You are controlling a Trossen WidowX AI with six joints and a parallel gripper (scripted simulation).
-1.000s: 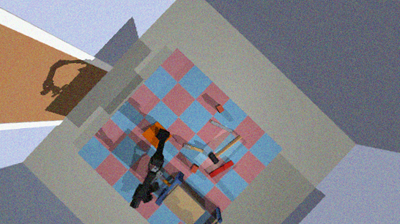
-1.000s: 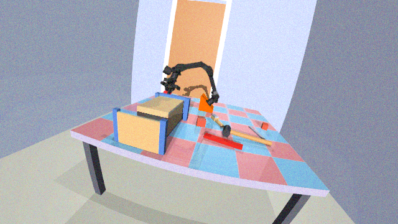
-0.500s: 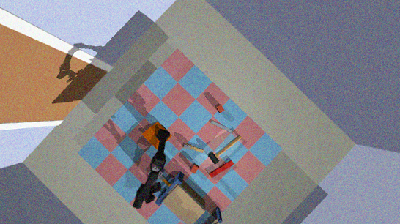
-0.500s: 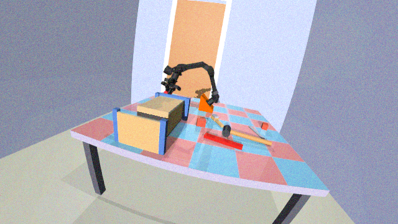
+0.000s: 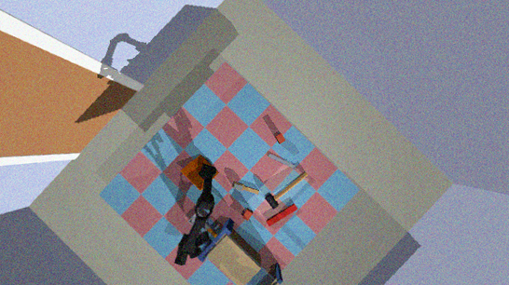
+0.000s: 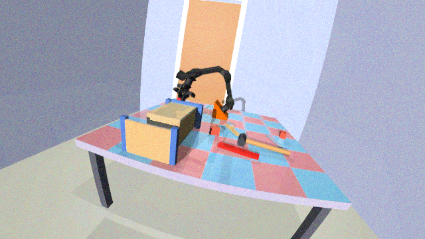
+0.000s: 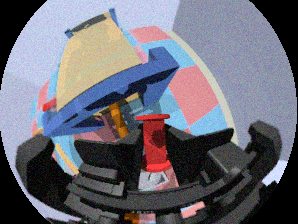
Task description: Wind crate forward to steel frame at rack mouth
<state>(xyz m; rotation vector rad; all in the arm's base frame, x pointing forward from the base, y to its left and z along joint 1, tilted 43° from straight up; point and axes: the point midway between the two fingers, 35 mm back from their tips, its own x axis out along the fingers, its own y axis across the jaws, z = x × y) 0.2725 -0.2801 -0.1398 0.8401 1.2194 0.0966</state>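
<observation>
Now: the blue steel frame 60 mm ahead of my gripper tip, 70 mm to the left of it and 20 mm below it. The rest, counted from my gripper tip: winch: 110 mm behind, 50 mm to the left, 100 mm below; then dark red knob: 20 mm behind, 10 mm to the left; then cubby: 310 mm ahead, 70 mm to the left, 50 mm below.
</observation>
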